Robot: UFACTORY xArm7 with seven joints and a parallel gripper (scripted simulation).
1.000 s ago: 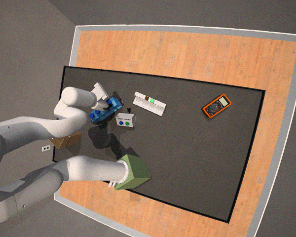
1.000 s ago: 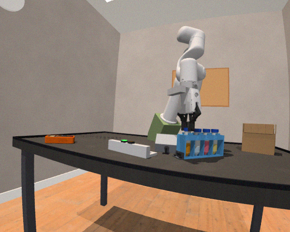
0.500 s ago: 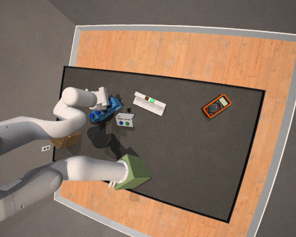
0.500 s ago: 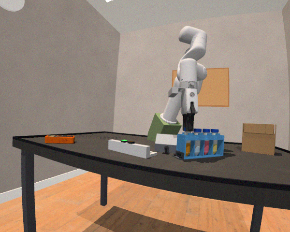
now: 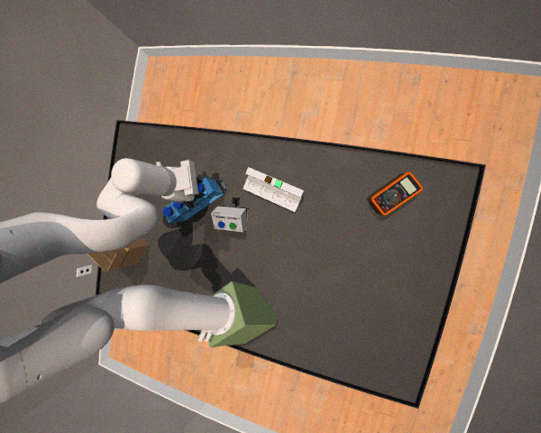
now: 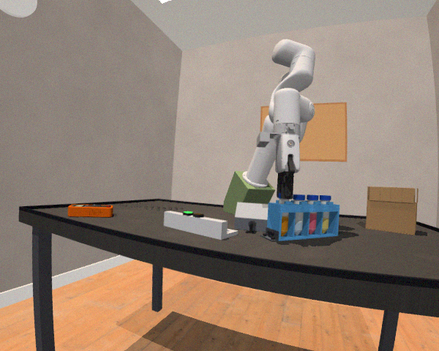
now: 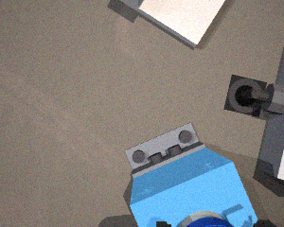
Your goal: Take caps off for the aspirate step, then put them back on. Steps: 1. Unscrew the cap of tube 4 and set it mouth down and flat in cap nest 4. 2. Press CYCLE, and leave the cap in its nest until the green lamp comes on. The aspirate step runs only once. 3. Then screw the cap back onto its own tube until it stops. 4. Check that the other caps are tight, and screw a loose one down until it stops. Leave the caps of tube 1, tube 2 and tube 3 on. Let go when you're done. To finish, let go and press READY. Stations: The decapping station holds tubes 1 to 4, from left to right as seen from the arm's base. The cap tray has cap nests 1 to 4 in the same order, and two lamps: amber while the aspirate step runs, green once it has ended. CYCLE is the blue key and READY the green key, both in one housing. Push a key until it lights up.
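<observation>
The blue cap is 1 cm below my hand. From my hand the other things lie so: blue cycle key: 11 cm behind, 10 cm to the right, 6 cm below; key housing: 8 cm behind, 11 cm to the right, 8 cm below; tube neck: 1 cm below.
</observation>
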